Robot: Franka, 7 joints.
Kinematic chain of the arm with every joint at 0, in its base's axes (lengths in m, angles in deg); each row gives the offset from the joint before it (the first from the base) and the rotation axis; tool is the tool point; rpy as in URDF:
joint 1: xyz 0 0 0.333 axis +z
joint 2: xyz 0 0 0 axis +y
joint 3: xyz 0 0 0.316 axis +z
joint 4: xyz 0.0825 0 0 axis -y
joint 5: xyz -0.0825 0 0.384 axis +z
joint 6: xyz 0 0 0 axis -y
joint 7: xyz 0.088 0 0 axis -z
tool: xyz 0 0 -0.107 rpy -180 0 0
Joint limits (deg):
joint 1: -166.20..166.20
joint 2: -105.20..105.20
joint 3: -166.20..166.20
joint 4: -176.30..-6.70
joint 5: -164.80..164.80
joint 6: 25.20..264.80
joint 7: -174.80..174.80
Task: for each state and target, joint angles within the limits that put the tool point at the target. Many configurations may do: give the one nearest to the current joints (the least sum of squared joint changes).
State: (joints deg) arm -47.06 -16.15 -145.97 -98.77 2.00 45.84 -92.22
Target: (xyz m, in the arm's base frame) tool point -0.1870 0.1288 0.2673
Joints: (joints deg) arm -57.28 -15.75 -156.63 -146.07 -2.75 37.75 -92.22
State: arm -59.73 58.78 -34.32 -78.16 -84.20 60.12 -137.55
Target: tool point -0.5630 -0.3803 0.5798
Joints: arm -102.83 46.94 -56.17 -71.75 -89.51 73.95 -137.55
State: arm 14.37 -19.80 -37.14 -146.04 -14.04 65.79 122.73
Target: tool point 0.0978 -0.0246 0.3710
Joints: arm 15.86 -41.29 -27.42 -168.24 -1.28 33.00 122.73
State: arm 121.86 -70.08 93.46 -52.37 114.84 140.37 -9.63
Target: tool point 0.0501 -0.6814 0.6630
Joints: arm 148.59 -66.12 78.96 -76.96 117.12 155.45 -9.63
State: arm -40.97 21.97 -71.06 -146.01 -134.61 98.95 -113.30
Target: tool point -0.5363 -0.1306 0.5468
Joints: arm -64.44 17.45 -100.25 -124.78 -134.06 92.92 -113.30
